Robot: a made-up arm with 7 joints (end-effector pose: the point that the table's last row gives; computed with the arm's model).
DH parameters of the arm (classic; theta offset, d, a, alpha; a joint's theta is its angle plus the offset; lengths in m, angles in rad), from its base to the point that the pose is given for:
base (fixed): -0.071 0 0 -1.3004
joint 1: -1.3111 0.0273 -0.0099 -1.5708
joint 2: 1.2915 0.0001 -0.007 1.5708
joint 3: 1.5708 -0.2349 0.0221 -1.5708
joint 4: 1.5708 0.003 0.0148 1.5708
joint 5: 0 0.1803 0.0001 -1.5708
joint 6: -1.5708 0 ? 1.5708
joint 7: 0 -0.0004 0 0
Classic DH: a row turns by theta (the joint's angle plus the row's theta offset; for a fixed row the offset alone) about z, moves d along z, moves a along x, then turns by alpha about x.
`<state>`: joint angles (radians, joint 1 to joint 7).
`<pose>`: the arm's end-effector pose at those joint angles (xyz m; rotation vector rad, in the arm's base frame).
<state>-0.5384 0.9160 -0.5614 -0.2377 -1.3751 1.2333 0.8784</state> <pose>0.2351 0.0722 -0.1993 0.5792 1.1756 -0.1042</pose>
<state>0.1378 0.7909 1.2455 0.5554 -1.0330 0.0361 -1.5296</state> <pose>0.0038 0.4430 -0.1267 -0.0130 -0.4315 -0.2822</pose>
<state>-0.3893 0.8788 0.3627 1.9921 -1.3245 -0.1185 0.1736</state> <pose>-0.0074 0.3616 -0.3074 -0.5720 0.6372 1.9319</pose>
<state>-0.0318 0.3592 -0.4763 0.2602 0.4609 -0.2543 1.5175</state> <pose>0.1438 0.0298 -0.3589 0.6632 -0.3485 0.7502</pose>
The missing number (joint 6, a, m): 0.0548
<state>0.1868 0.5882 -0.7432 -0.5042 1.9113 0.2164 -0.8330</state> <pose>0.0862 -0.0056 -0.2468 2.1907 0.2905 -1.0031</pose>
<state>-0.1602 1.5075 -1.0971 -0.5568 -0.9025 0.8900 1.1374</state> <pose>0.0619 0.1679 -0.2272 1.4019 1.0615 0.0084</pose>
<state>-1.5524 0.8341 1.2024 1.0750 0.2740 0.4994 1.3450</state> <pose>0.3623 0.3326 0.0258 -0.5681 0.4211 1.9621</pose>
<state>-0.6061 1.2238 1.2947 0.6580 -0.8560 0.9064 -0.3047</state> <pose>0.1407 0.4412 0.0367 -0.6747 -0.3123 0.3632</pose>
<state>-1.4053 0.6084 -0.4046 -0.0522 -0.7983 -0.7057 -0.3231</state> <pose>0.3082 -0.0181 0.1238 -0.0325 -1.5828 -1.0412</pose>
